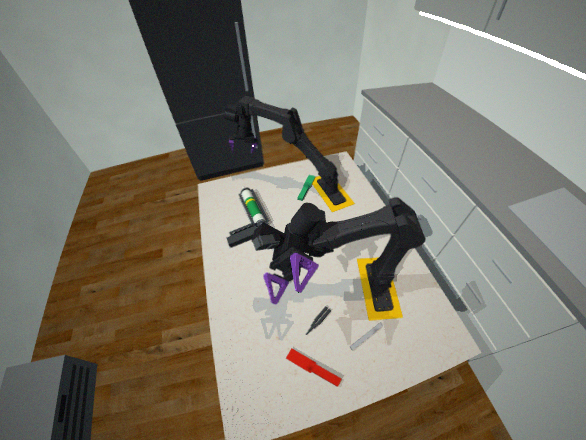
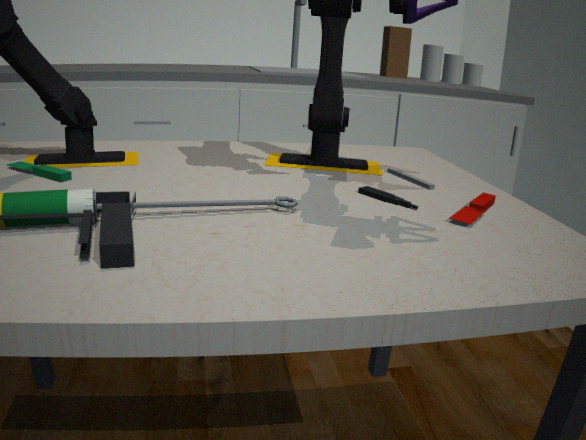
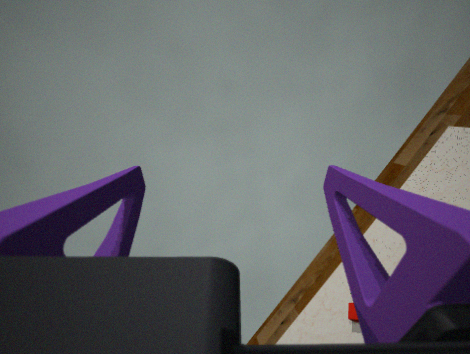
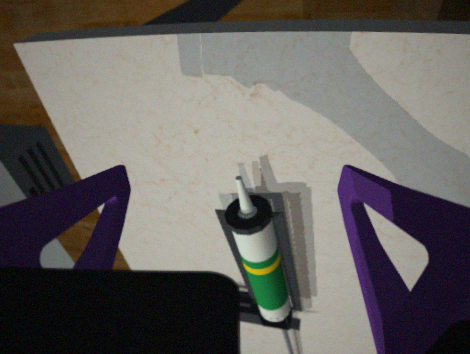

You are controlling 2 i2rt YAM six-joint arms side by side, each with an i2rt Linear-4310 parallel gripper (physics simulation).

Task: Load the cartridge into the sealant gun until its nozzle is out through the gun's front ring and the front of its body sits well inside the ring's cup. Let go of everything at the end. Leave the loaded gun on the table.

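Places are measured from the left arm's base along level axes (x ahead, y left, z up), in centimetres.
Where they show: left gripper, fingertip midpoint: (image 1: 285, 298) (image 3: 234, 176); right gripper, fingertip midpoint: (image 1: 242, 152) (image 4: 234, 177); left arm's base at its link origin: (image 1: 378, 286) (image 2: 323, 163); right arm's base at its link origin: (image 1: 330, 191) (image 2: 80, 160).
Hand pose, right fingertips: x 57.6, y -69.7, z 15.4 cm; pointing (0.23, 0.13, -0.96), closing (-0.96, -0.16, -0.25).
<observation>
Things, the pixels of their centre, and the offset from my right fingertips. "spot": a spot on its surface instead.
- green cartridge at the middle of its body: (image 4: 260, 256) (image 2: 3, 210) (image 1: 251, 203) dz -13.0, dx -4.6, dy +24.5 cm
- black front ring at a spot on its surface: (image 4: 263, 213) spot: dz -12.3, dx -2.8, dy +15.5 cm
- plunger rod at the middle of its body: (image 2: 188, 204) (image 4: 286, 339) dz -13.6, dx -15.8, dy +49.7 cm
- green tool at the middle of its body: (image 2: 38, 169) (image 1: 306, 186) dz -14.6, dx -32.5, dy +12.8 cm
- black pen-like tool at the middle of its body: (image 2: 389, 198) (image 1: 317, 321) dz -14.9, dx -32.3, dy +81.9 cm
- grey bar at the middle of its body: (image 2: 410, 178) (image 1: 366, 336) dz -14.9, dx -49.1, dy +88.4 cm
- red tool at the middle of its body: (image 2: 475, 208) (image 3: 409, 314) (image 1: 313, 367) dz -14.6, dx -29.8, dy +97.6 cm
The white and green cartridge (image 1: 254, 207) (image 2: 37, 206) (image 4: 270, 287) lies in the sealant gun (image 1: 242, 237) (image 2: 117, 240) (image 4: 290, 250), which rests on the table. Its nozzle (image 4: 242, 192) sticks out through the black front ring (image 4: 263, 213). The front of the body meets the ring; the depth inside the cup is hidden. The plunger rod (image 2: 200, 203) extends far out behind the handle. My right gripper (image 1: 243, 151) (image 4: 234, 177) is open and empty, raised beyond the nozzle end. My left gripper (image 1: 286, 297) (image 3: 234, 176) is open and empty, above the table, apart from the gun.
A green tool (image 1: 306, 187) (image 2: 52, 171) lies near the right arm's base. A black pen-like tool (image 1: 320, 319) (image 2: 386, 196), a grey bar (image 1: 366, 336) (image 2: 411, 178) and a red tool (image 1: 314, 367) (image 2: 472, 210) (image 3: 353, 311) lie near the left arm's base. The left arm hangs partly over the gun.
</observation>
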